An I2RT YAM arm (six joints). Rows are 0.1 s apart.
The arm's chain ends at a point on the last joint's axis. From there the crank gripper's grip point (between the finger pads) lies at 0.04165 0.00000 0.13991 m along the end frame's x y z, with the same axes.
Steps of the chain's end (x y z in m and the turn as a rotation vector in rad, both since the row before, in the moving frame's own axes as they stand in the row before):
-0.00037, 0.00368, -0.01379, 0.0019, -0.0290, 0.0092
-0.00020, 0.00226, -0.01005, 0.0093, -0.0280, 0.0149
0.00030, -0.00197, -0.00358, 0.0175, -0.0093, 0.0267
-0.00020, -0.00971, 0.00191, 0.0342, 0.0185, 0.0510
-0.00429, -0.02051, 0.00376, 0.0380, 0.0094, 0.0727
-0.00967, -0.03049, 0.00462, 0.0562, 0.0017, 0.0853
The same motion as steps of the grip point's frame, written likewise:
-0.00444, 0.00378, -0.01264, 0.0019, -0.0290, 0.0092
-0.00413, 0.00154, -0.00894, 0.0093, -0.0280, 0.0149
-0.00098, -0.00333, -0.00321, 0.0175, -0.0093, 0.0267
0.00245, -0.01229, 0.00107, 0.0342, 0.0185, 0.0510
-0.00290, -0.02274, 0.00332, 0.0380, 0.0094, 0.0727
-0.00925, -0.03478, 0.00443, 0.0562, 0.0017, 0.0853

